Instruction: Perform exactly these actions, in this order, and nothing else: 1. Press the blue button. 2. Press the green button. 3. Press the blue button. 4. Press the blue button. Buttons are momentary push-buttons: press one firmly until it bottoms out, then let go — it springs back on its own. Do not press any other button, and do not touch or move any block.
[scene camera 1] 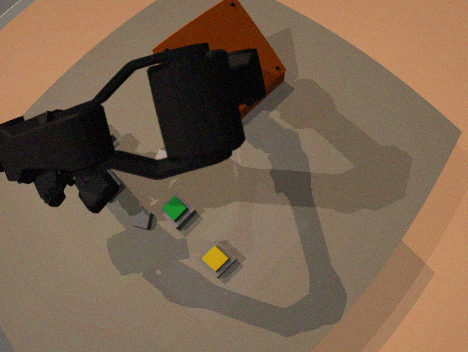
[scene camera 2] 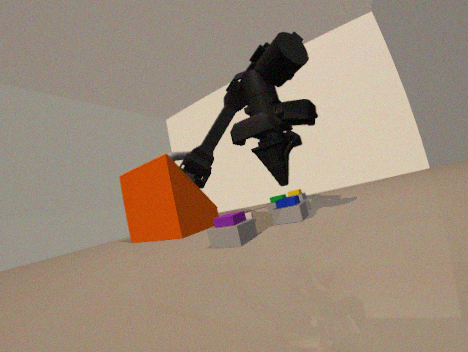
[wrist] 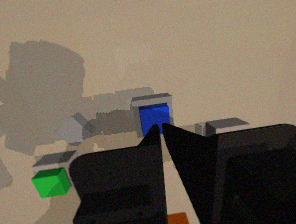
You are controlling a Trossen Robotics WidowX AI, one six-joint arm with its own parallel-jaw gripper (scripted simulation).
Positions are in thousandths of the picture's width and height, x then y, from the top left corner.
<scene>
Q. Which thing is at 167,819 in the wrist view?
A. A green button.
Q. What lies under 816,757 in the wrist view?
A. My gripper.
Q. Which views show my gripper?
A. Scene camera 1, scene camera 2 and the wrist view: all of them.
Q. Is my gripper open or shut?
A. Shut.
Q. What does my gripper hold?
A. Nothing.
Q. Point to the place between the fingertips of my gripper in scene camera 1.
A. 210,507
</scene>
